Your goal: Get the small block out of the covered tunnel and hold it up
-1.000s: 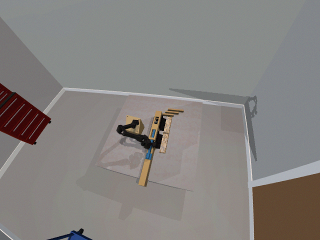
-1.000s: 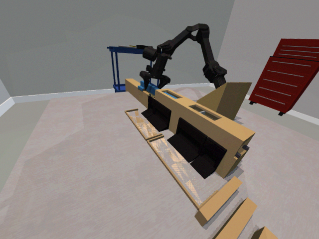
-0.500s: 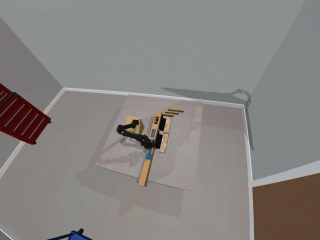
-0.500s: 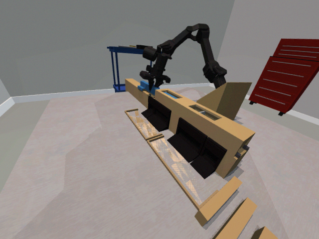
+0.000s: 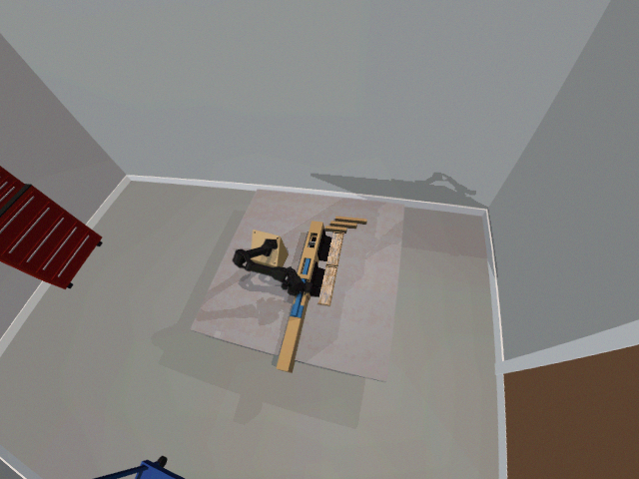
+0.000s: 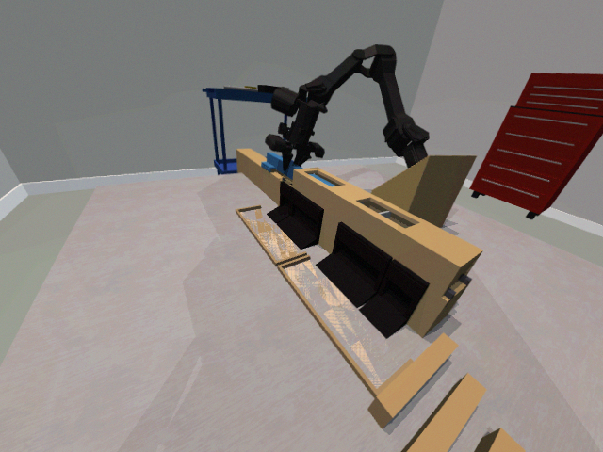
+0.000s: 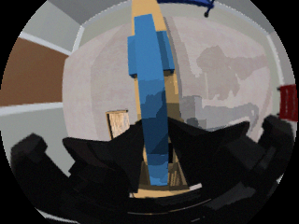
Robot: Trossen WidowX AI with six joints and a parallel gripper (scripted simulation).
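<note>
My gripper tip is 7 cm to the right of the tan covered tunnel, 5 cm above it and 2 cm short of it.
</note>
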